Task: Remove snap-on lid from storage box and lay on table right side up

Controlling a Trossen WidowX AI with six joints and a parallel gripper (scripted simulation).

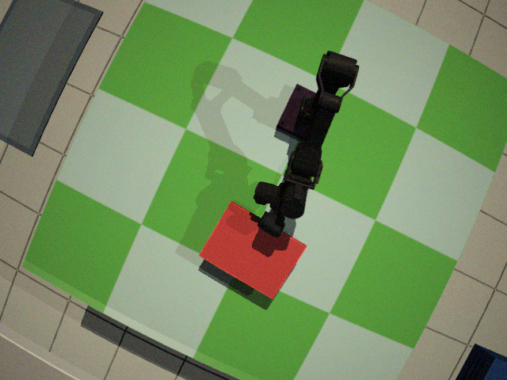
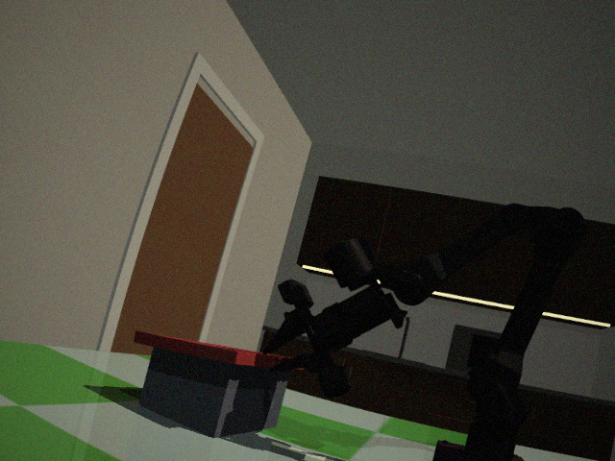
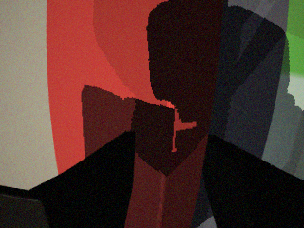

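Now: gripper tip 80 mm short of the flat red lid. From my gripper tip the other things lie so: grey storage box 70 mm ahead, 60 mm below.
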